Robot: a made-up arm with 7 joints.
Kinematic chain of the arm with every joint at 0, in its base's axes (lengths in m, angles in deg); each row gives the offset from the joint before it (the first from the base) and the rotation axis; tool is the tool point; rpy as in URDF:
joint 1: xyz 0 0 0.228 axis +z
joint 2: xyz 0 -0.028 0.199 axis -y
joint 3: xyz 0 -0.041 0.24 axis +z
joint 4: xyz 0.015 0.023 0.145 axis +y
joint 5: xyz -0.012 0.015 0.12 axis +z
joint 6: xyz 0 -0.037 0.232 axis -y
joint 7: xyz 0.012 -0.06 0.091 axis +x
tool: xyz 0 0 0 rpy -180 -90 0
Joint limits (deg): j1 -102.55..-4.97 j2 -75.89..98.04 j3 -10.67..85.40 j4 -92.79..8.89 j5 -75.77..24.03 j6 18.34..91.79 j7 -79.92..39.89
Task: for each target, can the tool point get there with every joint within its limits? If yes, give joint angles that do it. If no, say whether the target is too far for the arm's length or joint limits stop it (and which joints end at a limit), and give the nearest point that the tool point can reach.
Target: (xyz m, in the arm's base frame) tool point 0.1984 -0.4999 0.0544
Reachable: no: joint limits stop it (at a limit: joint 2, joint 3, joint 4, joint 5, joint 6) | nearest point 0.1935 -0.4874 0.4448 | short by 0.391 m
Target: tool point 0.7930 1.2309 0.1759
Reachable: no: too far | nearest point 0.1923 0.7777 0.2806 | short by 0.760 m
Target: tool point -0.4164 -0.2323 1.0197
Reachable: yes | joints -13.70 12.99 41.43 -42.01 -5.01 40.91 -34.24
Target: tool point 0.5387 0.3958 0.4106
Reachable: no: joint limits stop it (at a limit: joint 1, joint 3, joint 5) | nearest point 0.2081 0.4731 0.4105 | short by 0.340 m
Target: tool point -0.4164 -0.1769 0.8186
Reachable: yes | joints -68.00 -20.41 73.91 -73.12 -41.15 68.44 -4.69
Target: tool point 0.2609 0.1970 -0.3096
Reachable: no: joint limits stop it (at a limit: joint 1, joint 2, joint 3, joint 5) | nearest point 0.1223 0.2815 -0.0399 | short by 0.315 m
